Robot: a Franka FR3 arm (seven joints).
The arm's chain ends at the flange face. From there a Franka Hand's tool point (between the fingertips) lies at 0.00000 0.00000 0.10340 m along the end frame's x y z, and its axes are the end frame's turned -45 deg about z.
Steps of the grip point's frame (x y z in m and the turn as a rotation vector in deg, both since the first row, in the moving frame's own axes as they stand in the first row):
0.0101 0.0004 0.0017 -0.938 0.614 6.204
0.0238 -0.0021 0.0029 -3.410 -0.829 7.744
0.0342 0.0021 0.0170 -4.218 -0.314 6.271
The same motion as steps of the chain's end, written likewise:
0.0055 -0.0074 0.0017 -0.229 1.097 6.204
0.0124 -0.0239 0.0031 -2.997 1.825 7.744
0.0210 -0.0287 0.0173 -3.205 2.761 6.271

